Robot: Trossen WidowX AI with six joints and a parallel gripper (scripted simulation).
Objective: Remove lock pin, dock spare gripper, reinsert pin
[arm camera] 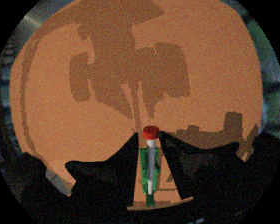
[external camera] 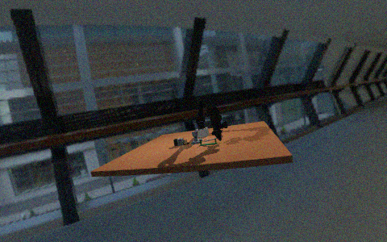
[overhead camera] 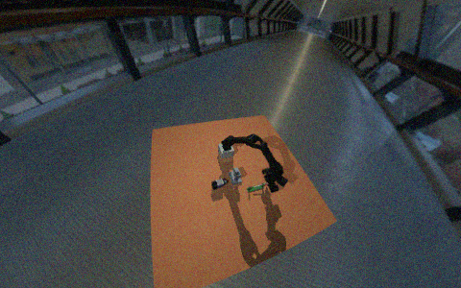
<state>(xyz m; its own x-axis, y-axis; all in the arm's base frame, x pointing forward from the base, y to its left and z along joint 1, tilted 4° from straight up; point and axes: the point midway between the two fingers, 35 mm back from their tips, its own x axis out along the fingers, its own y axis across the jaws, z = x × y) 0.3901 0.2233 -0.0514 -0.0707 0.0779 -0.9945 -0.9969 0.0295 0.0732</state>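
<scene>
Now: the green pin cradle 100 mm to the right of my gripper tip. Round my gripper tip: grey mount (120 mm behind, 230 mm to the right, 30 mm above); spare gripper (100 mm behind, 370 mm to the right, 10 mm above).
</scene>
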